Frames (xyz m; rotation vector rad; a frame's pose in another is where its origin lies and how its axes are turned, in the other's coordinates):
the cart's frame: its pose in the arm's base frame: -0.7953 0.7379 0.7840 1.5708 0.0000 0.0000
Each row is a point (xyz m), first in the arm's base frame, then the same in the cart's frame.
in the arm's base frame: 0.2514 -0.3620 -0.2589
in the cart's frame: 1.0467 -1.0429 1.0999
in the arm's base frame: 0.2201 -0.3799 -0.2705
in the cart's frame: 1.0154 -1.0545 1.1178
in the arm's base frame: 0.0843 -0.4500 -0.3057
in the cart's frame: 0.8796 -1.0897 1.1879
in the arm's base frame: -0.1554 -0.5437 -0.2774
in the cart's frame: 0.6399 -1.0614 1.2816
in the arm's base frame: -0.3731 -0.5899 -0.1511
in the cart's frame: 0.4222 -0.9351 1.3278
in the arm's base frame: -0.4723 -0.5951 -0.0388
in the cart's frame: 0.3230 -0.8228 1.3330
